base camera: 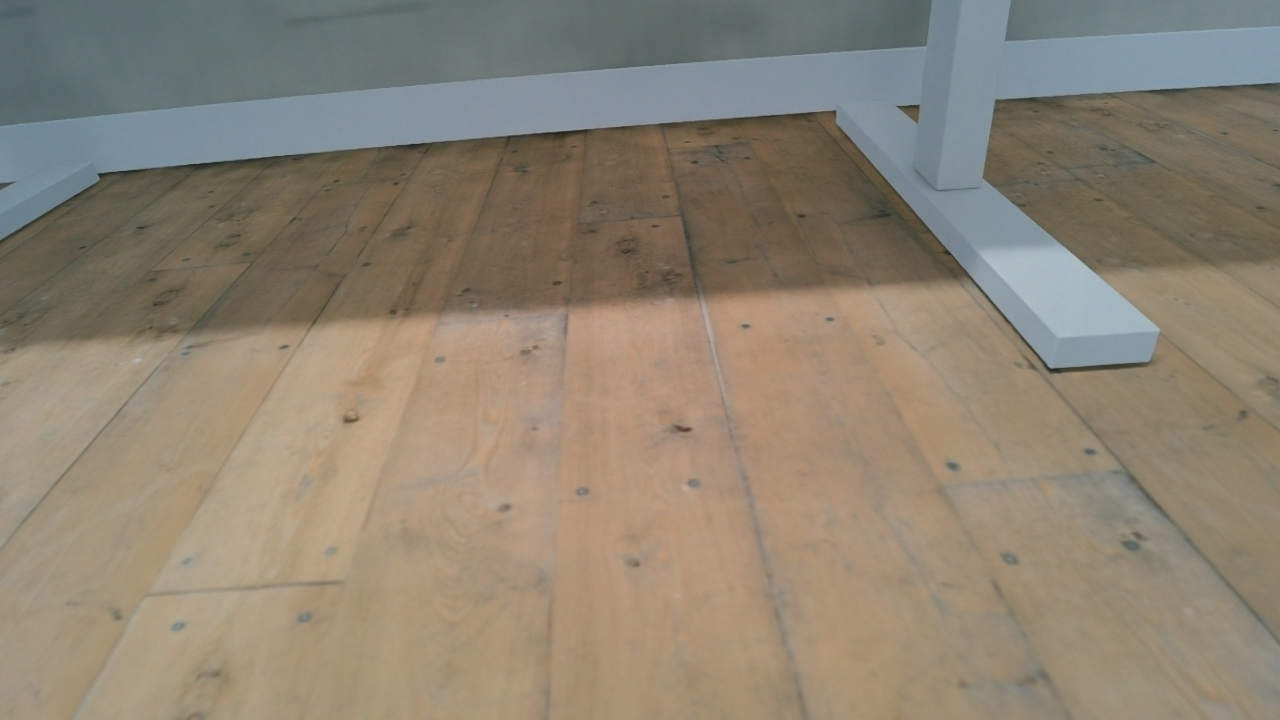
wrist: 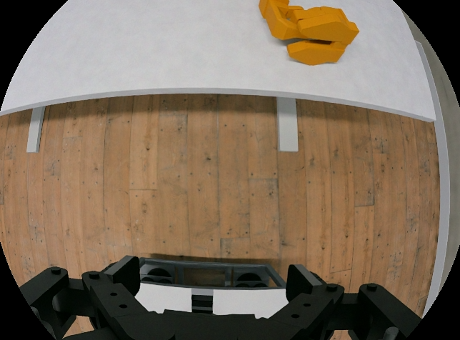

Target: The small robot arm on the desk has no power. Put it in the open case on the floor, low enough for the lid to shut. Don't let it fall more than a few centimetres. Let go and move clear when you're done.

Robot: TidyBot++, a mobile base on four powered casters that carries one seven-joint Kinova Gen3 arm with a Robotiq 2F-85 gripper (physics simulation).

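Places are measured from the arm's base along level axes (x ahead, y left, z up), in metres.
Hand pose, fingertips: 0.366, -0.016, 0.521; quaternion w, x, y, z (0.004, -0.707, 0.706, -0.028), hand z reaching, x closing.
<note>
Each offset is from my fingertips to the top centre of the thing, as dx, dy, dz. "pt": to the spot under its first point. Level surfaces: height alone.
The small orange robot arm [wrist: 325, 30] lies on the white desk [wrist: 150, 55] at the top of the wrist view, right of the middle; the view's upper edge cuts it off, so only part of it shows. My gripper [wrist: 212, 278] is open and empty at the bottom of the wrist view, pointing down over my own base, well short of the desk's front edge and apart from the arm. The open case does not show in either view.
A desk leg with its long foot {pt +0.315, -0.300, -0.883} [base camera: 1056, 286] [wrist: 288, 125] stands on the plank floor {dz -0.918} [base camera: 626, 402] [wrist: 200, 175]. Another foot {pt +0.756, +0.918, -0.898} [base camera: 44, 201] [wrist: 35, 130] is at the left. A white baseboard [base camera: 447, 111] runs along the wall. My mobile base [wrist: 170, 299] shows below the fingers.
</note>
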